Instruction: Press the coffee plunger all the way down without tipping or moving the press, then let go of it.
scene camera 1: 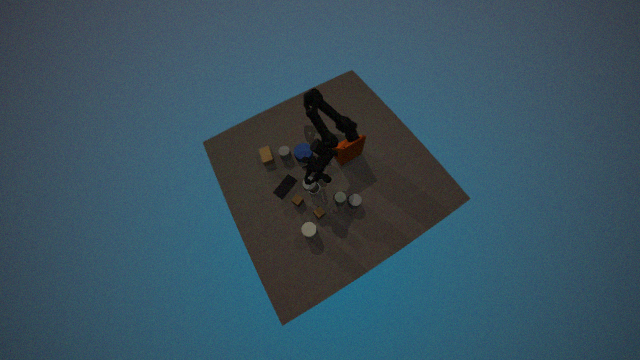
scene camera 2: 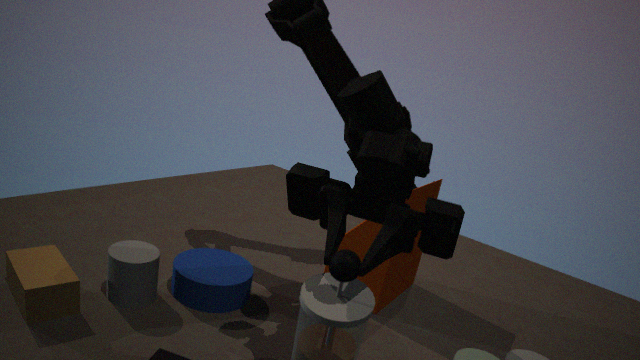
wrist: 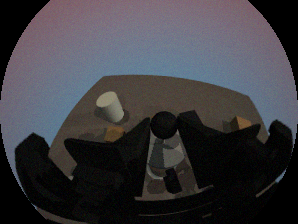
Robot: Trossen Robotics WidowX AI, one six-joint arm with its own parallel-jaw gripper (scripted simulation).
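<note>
Blue disc, in sight. My gripper, same. Wrist view: gripper again.
</note>
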